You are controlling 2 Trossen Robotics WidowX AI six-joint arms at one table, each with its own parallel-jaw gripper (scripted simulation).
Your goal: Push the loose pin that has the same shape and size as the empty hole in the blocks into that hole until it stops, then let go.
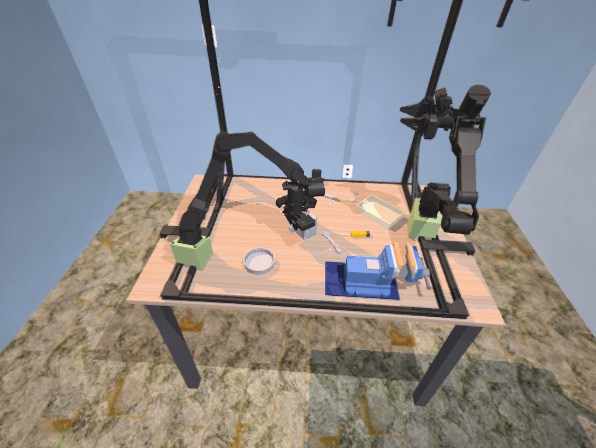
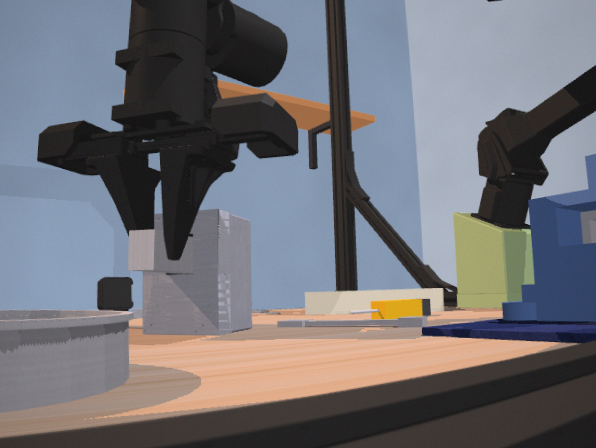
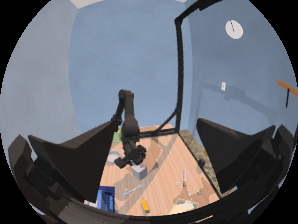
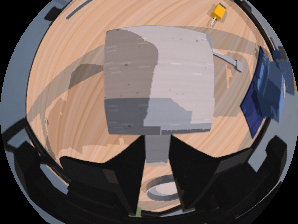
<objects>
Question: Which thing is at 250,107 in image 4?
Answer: A dark blue mat.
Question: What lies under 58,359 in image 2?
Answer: A round grey dish.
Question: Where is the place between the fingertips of my right gripper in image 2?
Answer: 159,260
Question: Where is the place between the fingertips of my left gripper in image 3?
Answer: At 156,124
</objects>
